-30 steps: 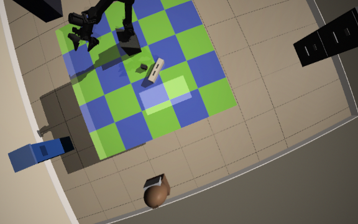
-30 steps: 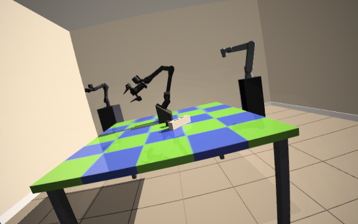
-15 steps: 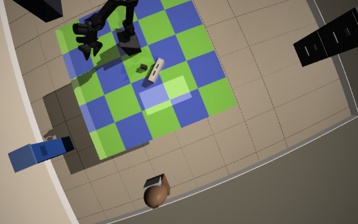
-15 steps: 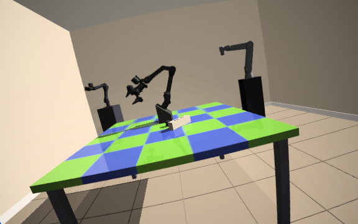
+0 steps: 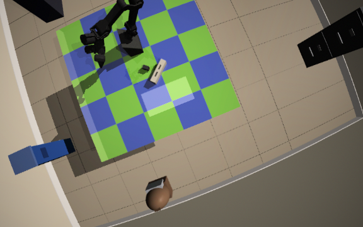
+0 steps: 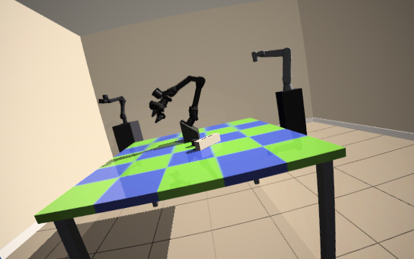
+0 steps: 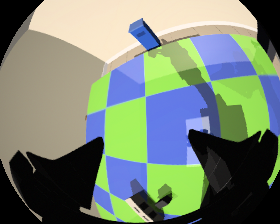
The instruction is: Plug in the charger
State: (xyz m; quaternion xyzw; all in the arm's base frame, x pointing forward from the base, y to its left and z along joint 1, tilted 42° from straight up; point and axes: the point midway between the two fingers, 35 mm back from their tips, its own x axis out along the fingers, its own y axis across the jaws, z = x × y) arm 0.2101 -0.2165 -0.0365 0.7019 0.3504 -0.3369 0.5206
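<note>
The two-prong charger lies 28 cm to the left of my gripper tip, 21 cm below it and 3 cm ahead of it.
</note>
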